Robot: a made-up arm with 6 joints.
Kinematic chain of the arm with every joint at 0, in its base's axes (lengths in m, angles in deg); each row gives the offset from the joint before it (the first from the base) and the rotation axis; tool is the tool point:
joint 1: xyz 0 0 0.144 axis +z
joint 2: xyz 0 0.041 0 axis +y
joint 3: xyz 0 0 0.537 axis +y
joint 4: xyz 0 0 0.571 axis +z
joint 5: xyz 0 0 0 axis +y
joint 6: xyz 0 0 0.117 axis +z
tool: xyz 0 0 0
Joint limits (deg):
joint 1: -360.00..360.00
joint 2: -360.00..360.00
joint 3: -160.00..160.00
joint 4: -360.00..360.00
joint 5: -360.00..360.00
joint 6: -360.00..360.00
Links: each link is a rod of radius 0.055 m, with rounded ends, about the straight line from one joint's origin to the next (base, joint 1, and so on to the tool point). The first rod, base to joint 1, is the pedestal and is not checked.
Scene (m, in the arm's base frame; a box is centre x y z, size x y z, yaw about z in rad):
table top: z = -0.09
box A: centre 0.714 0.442 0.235 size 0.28 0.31 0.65 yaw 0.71
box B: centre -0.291 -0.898 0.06 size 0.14 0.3 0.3 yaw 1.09
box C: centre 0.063 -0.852 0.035 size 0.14 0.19 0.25 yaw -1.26
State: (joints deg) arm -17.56 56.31 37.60 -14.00 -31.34 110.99
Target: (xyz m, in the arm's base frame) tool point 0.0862 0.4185 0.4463
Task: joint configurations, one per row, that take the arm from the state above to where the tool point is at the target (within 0.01 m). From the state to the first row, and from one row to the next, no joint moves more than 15 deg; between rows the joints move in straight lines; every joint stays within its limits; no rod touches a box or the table.
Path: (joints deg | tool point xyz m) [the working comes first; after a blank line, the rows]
Joints at the target: 66.22 -22.14 136.29 -32.83 -50.36 110.99
Straight joint move there: touches box A.

1: -8.44 43.72 41.18 -13.87 -37.35 108.32 | 1.0238 -0.0933 0.6598
2: 0.67 31.13 44.75 -13.74 -43.36 105.66 | 0.8941 0.0705 0.8394
3: 10.04 23.52 57.83 -16.47 -44.36 106.42 | 0.8255 0.2113 0.8124
4: 19.40 15.91 70.90 -19.19 -45.36 107.18 | 0.7272 0.3286 0.7753
5: 28.76 8.30 83.98 -21.92 -46.36 107.94 | 0.6067 0.4158 0.7279
6: 38.13 0.69 97.06 -24.65 -47.36 108.70 | 0.4727 0.4688 0.6708
7: 47.49 -6.92 110.14 -27.38 -48.36 109.47 | 0.3352 0.4858 0.6043
8: 56.86 -14.53 123.21 -30.10 -49.36 110.23 | 0.2034 0.4679 0.5293
9: 66.22 -22.14 136.29 -32.83 -50.36 110.99 | 0.0862 0.4185 0.4463

